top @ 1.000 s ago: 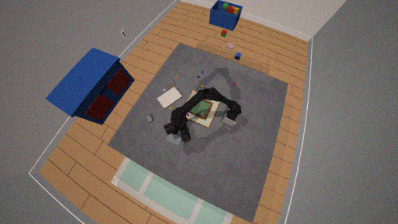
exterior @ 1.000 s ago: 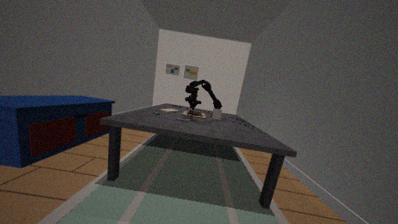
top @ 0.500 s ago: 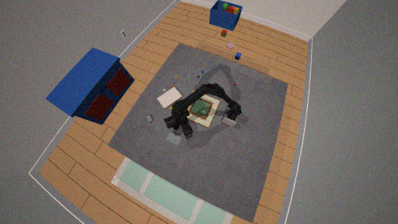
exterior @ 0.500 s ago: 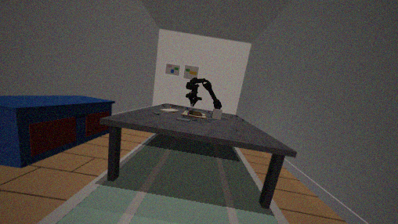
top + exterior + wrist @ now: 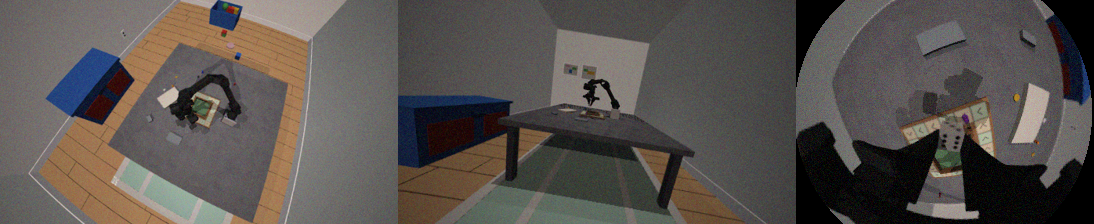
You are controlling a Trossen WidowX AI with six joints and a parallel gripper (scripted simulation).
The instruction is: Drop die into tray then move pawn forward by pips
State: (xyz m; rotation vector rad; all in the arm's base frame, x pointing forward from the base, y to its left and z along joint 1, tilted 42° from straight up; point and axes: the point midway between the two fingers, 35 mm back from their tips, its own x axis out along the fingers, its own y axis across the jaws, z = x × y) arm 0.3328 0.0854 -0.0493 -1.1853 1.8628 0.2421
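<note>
Right now the purple pawn is 100 mm below my gripper tip, 30 mm to the right of it and 20 mm ahead of it. Round my gripper tip: white die (right at my gripper tip); then white sheet (240 mm ahead, 140 mm to the right, 120 mm below).
</note>
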